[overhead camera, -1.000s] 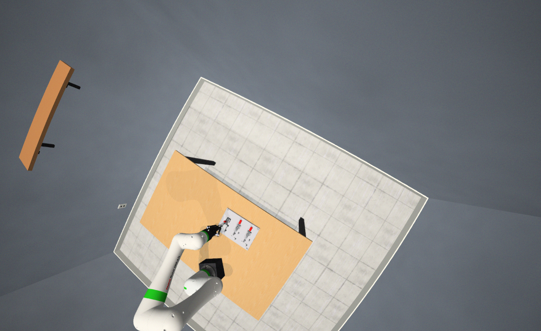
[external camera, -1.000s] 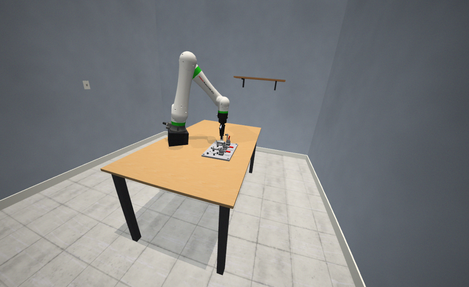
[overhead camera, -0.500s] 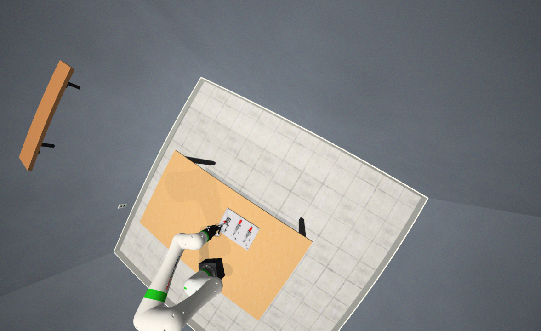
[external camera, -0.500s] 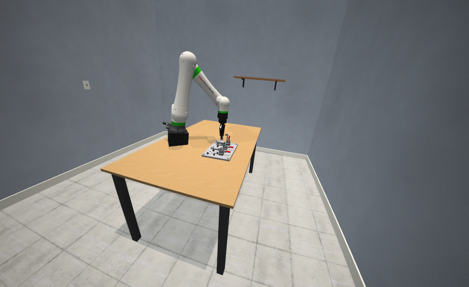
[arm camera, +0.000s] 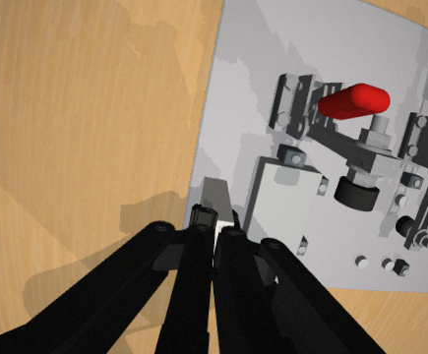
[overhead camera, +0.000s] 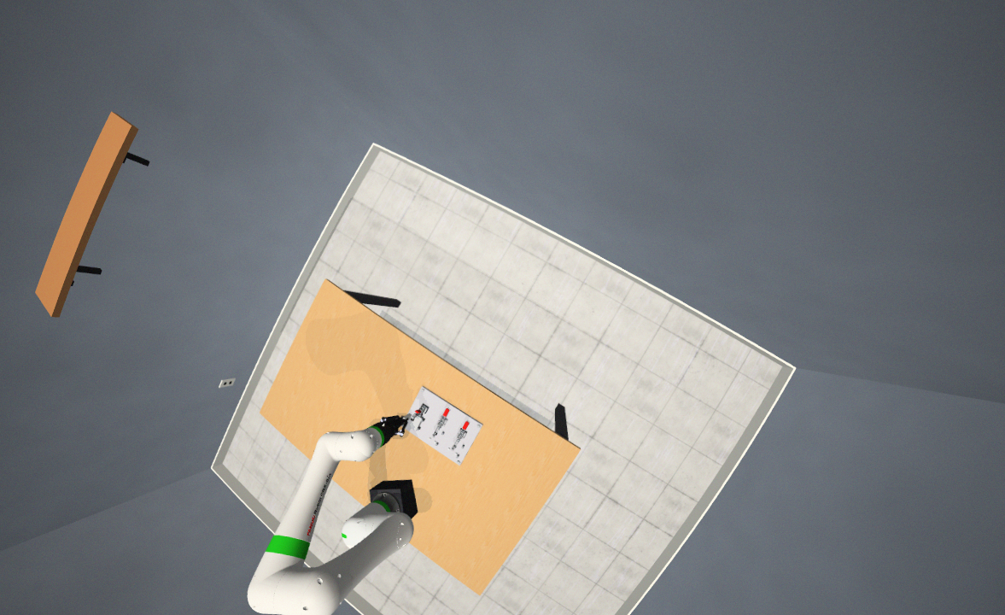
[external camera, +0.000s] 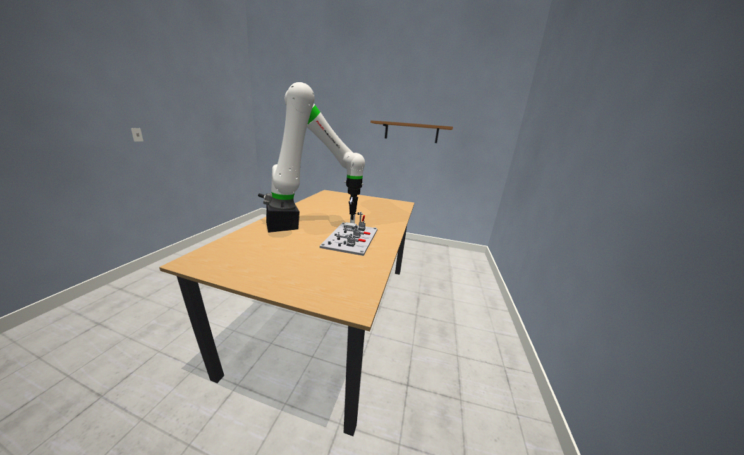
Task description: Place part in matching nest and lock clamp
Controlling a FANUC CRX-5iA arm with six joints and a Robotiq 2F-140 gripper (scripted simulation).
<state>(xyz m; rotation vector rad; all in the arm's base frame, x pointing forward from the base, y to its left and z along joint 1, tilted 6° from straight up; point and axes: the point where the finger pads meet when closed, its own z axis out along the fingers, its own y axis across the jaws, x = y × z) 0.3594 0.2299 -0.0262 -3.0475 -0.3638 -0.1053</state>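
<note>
Now: the grey rectangular part 50 mm to the right of my hand, 20 mm below it and 10 mm ahead of it. Also, from my hand: fixture plate 140 mm to the right, 80 mm ahead, 50 mm below.
</note>
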